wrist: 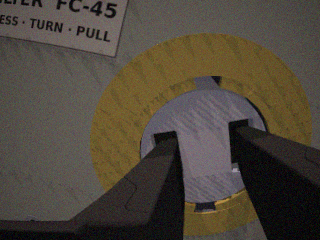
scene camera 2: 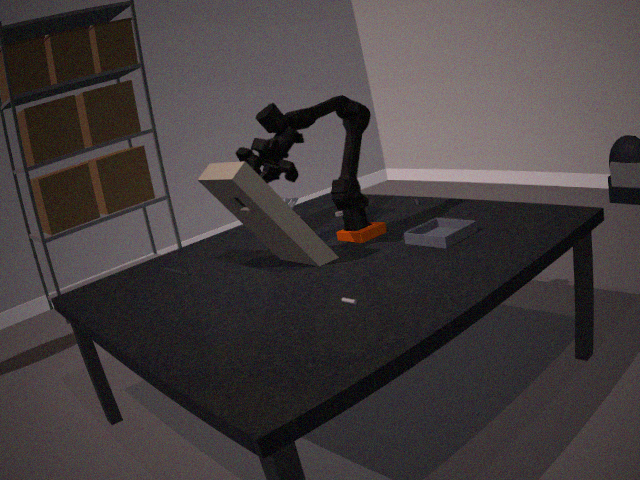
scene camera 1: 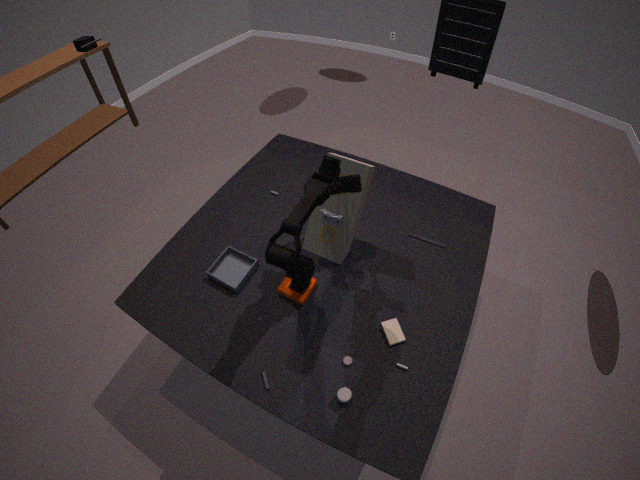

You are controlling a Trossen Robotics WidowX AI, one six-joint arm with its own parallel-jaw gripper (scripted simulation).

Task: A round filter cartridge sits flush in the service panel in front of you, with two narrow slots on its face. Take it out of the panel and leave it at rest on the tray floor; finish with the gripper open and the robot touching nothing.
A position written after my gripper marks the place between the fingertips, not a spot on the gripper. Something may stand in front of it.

I see my gripper point(scene camera 2: 249, 188), a grey round filter cartridge point(wrist: 202, 119), a beige service panel point(scene camera 2: 236, 185) and a grey tray point(scene camera 2: 440, 233).
My gripper shows as well in the wrist view point(wrist: 205, 142). The beige service panel is seen too in the wrist view point(wrist: 86, 86) and in scene camera 1 point(scene camera 1: 331, 242). The grey tray also shows in scene camera 1 point(scene camera 1: 232, 268). Scene camera 2 misses the grey round filter cartridge, which is hidden by the beige service panel. Scene camera 1 does not show the grey round filter cartridge, which is hidden by my gripper.
